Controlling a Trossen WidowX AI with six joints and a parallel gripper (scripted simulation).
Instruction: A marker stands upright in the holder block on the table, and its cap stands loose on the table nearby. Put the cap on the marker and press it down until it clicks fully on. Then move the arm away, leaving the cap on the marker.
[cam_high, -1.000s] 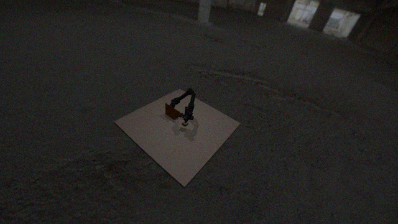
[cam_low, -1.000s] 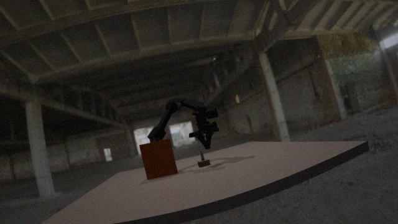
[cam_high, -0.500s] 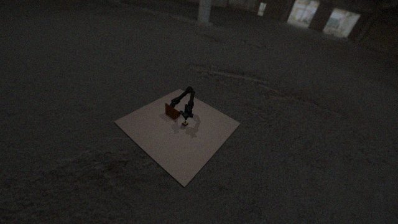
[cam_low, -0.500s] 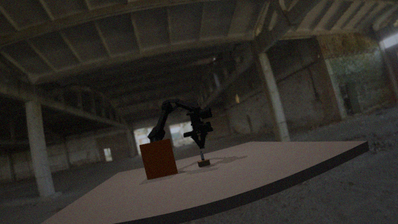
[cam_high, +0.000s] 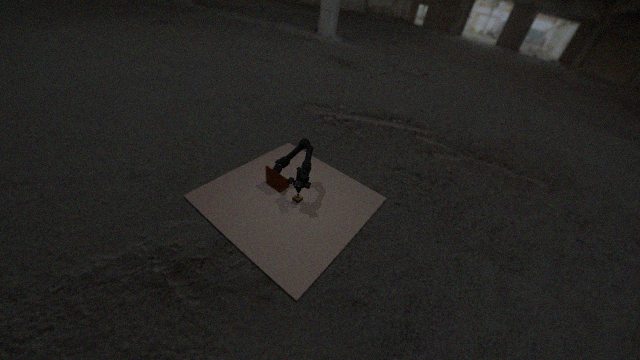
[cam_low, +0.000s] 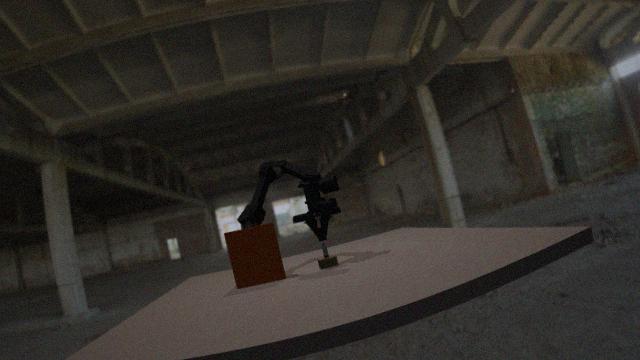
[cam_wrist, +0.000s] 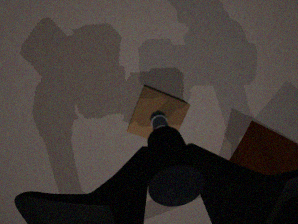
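My gripper tip is now 100 mm above the tan holder block. The rest, counted from my gripper tip: dark cap: 10 mm above.
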